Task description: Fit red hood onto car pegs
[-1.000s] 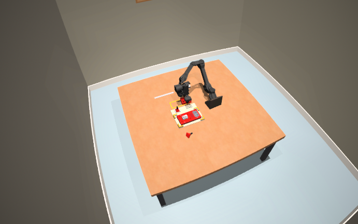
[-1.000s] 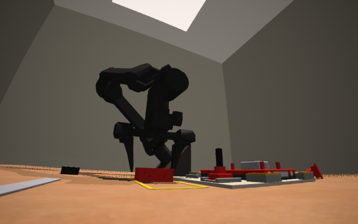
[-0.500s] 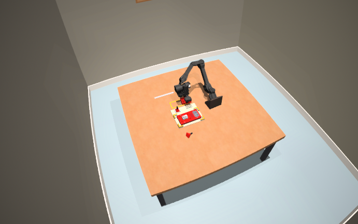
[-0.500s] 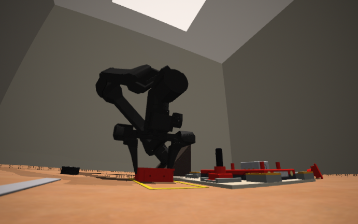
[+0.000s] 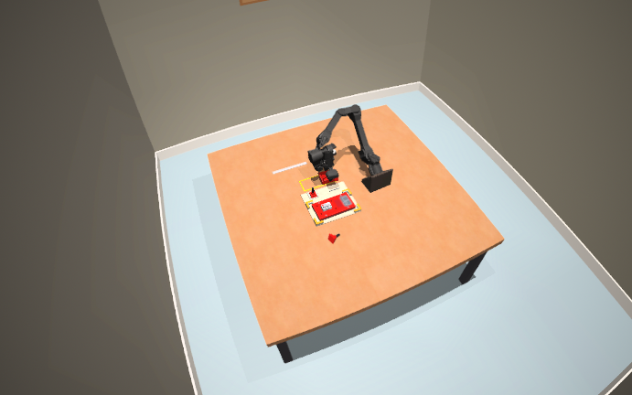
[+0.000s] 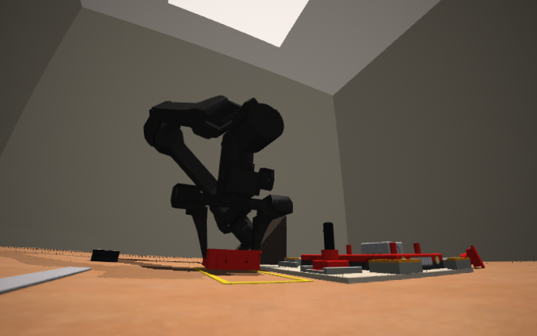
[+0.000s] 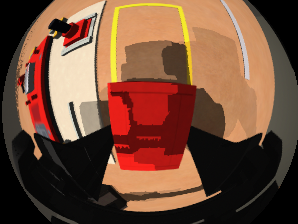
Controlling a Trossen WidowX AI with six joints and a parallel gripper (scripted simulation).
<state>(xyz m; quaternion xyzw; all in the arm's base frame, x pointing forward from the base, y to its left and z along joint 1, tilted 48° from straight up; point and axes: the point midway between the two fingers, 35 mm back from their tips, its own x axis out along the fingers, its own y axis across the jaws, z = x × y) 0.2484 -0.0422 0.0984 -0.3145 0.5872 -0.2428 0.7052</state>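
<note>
My gripper tip is 22 cm to the right of the grey engine block, 8 cm short of it and 1 cm below it. Round my gripper tip: jig 19 cm to the left, 5 cm ahead; strip 19 cm ahead, 15 cm to the right, 1 cm below; red hood right at my gripper tip.
</note>
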